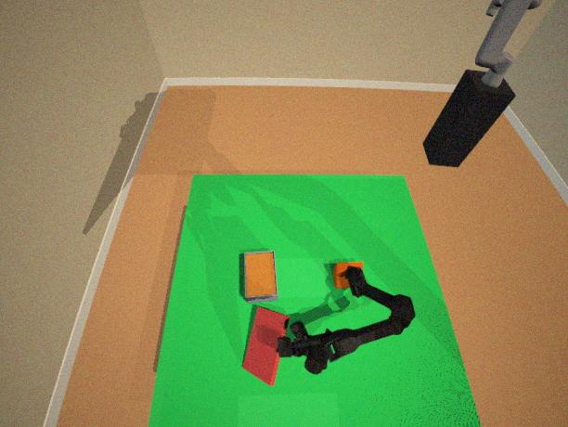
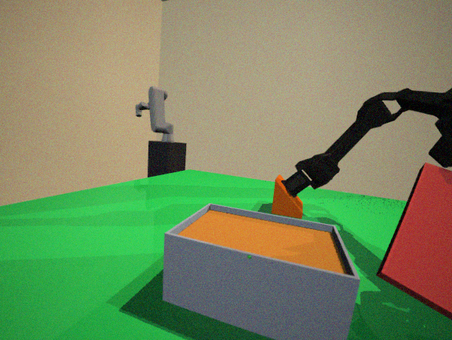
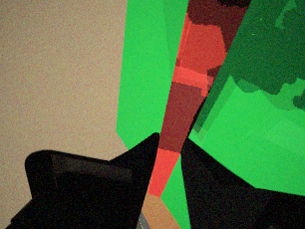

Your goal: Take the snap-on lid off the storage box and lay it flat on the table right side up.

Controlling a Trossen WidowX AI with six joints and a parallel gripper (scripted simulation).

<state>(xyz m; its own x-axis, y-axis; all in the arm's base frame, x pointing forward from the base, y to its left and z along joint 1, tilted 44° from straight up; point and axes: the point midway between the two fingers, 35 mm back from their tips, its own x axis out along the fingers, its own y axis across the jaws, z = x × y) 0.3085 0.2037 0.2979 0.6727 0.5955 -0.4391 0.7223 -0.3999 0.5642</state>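
My gripper tip is now 6 cm short of the red lid, 3 cm to the left of it and 5 cm above it. Round my gripper tip: storage box 10 cm ahead, 32 cm to the right, 11 cm below.
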